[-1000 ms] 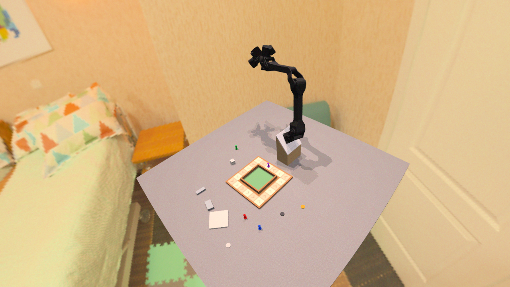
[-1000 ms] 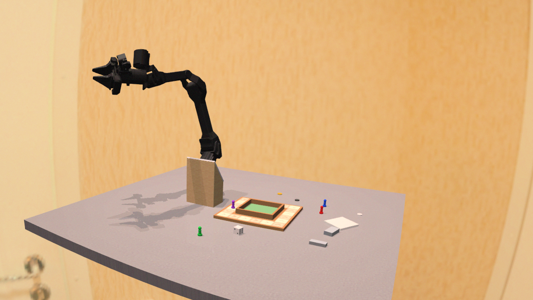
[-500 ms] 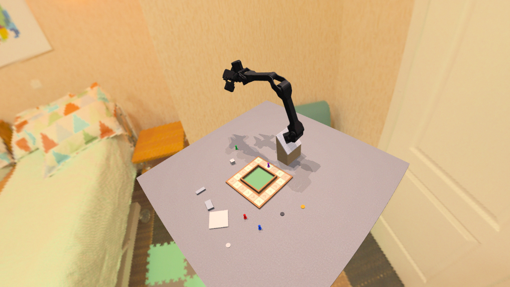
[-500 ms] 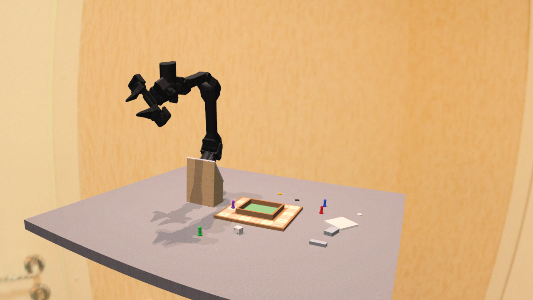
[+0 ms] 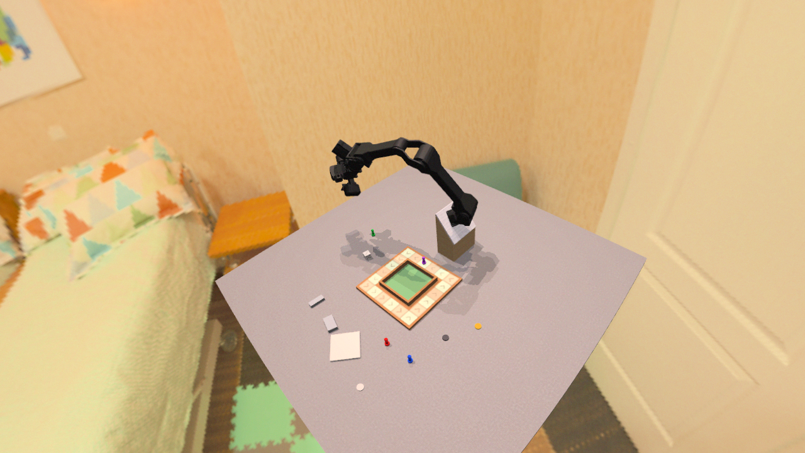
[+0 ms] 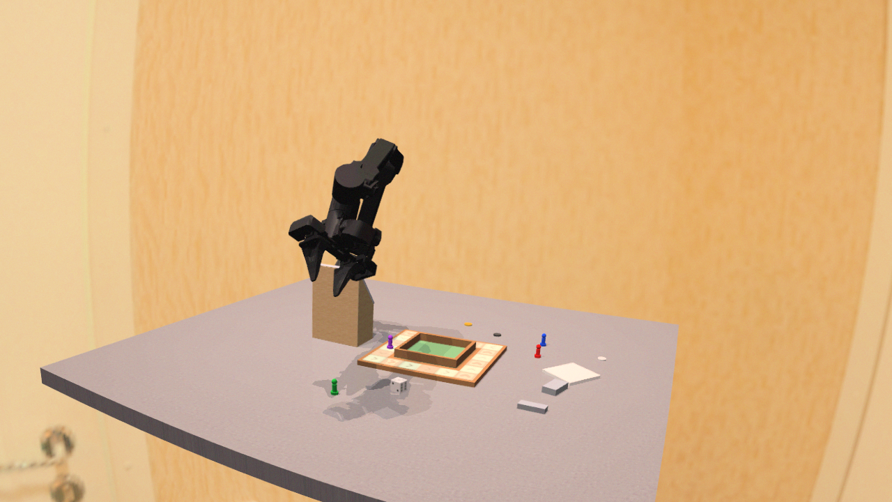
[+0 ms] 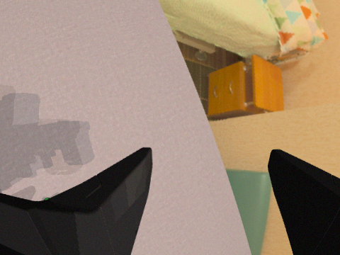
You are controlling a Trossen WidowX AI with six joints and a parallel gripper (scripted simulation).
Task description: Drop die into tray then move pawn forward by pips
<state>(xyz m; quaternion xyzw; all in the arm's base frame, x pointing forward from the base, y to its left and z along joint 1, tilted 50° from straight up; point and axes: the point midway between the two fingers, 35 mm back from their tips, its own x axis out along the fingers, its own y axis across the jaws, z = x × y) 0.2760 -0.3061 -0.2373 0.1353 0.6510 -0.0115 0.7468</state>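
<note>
Right now my gripper tip is 24 cm above the white die, 20 cm to the right of it and 4 cm short of it. Round my gripper tip: purple pawn: 39 cm to the left, 23 cm below, 11 cm behind; then green dice tray: 44 cm to the left, 25 cm below; then green pawn: 24 cm below, 10 cm to the left, 5 cm behind.
</note>
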